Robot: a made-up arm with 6 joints.
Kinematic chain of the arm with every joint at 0, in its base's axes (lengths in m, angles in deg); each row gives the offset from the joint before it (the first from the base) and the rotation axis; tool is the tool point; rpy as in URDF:
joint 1: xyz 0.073 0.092 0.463 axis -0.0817 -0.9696 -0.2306
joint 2: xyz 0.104 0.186 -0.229 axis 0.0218 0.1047 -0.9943
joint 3: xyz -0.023 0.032 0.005 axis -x
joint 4: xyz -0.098 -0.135 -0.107 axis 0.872 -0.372 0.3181
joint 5: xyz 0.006 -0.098 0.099 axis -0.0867 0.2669 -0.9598
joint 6: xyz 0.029 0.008 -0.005 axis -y
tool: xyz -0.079 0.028 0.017 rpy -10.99 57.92 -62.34
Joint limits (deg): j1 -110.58..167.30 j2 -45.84..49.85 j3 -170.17..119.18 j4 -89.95..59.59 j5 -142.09..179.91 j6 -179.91..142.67
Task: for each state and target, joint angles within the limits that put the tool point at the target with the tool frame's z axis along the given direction. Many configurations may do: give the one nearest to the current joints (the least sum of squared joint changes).
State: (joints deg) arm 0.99 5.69 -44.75 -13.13 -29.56 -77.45
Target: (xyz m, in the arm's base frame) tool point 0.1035 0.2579 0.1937 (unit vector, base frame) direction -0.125 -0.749 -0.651
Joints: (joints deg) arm -13.73 10.21 -44.01 -62.34 -9.04 -98.14
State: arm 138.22 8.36 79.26 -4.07 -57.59 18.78
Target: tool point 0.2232 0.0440 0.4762 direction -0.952 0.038 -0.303
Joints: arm 124.43 12.64 46.37 28.43 -59.27 60.90
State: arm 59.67 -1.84 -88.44 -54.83 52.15 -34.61
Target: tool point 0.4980 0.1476 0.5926 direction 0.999 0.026 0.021
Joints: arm 98.17 -6.70 -113.15 -28.27 37.09 -71.63
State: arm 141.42 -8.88 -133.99 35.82 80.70 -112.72
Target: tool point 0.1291 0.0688 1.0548 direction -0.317 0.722 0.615
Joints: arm 167.30 26.29 -83.45 52.92 42.19 -106.62
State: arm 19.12 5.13 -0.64 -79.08 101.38 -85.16
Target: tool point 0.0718 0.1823 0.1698 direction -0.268 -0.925 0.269
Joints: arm -27.88 -24.50 -40.72 -51.94 86.49 -67.61
